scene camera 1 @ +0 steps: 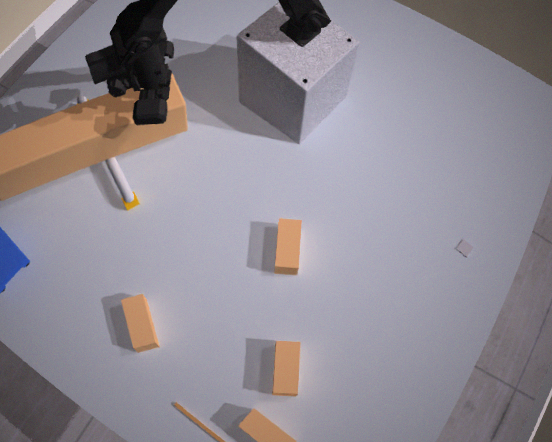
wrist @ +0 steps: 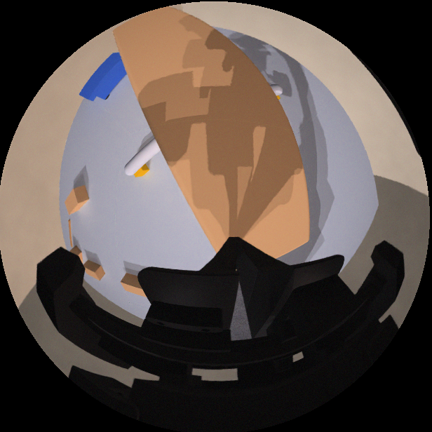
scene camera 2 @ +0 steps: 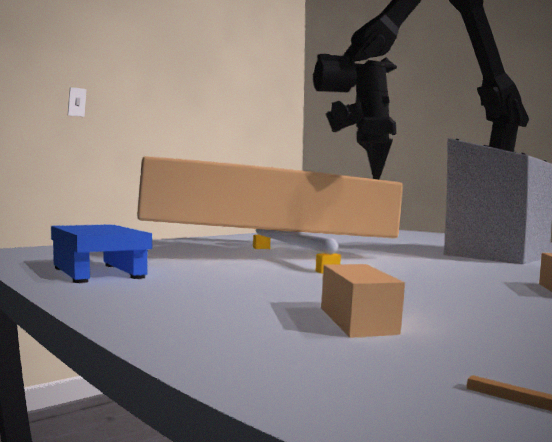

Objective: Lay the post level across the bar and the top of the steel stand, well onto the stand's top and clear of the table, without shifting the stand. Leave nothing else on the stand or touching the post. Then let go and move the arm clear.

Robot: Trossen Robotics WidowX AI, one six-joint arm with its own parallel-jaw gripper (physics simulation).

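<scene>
The post point(scene camera 1: 65, 137) point(scene camera 2: 270, 197) point(wrist: 195, 145), a long thick orange beam, lies across the white bar point(scene camera 1: 119, 177) point(scene camera 2: 300, 240) point(wrist: 142, 156). It is tilted: in scene camera 2 its left end is up and its right end is lower. The blue stand point(scene camera 1: 10, 257) point(scene camera 2: 102, 237) point(wrist: 105, 77) is low, with legs, near the raised end; the post partly covers it in the wrist view. No contact between them shows. My gripper point(scene camera 1: 150, 120) point(scene camera 2: 376, 177) point(wrist: 232, 241) is shut and empty, pointing down, its tips at the top of the post's lower end. The tips' exact contact is hidden.
Yellow supports point(scene camera 1: 131, 201) point(scene camera 2: 328, 262) point(wrist: 142, 171) carry the bar. Small orange blocks point(scene camera 1: 288, 245) point(scene camera 1: 140, 322) point(scene camera 1: 286, 367) point(scene camera 2: 367, 300) and a thin stick point(scene camera 1: 197, 421) point(scene camera 2: 510, 392) lie on the table. A large grey block point(scene camera 1: 272, 85) point(scene camera 2: 485, 200) bears the arm's base.
</scene>
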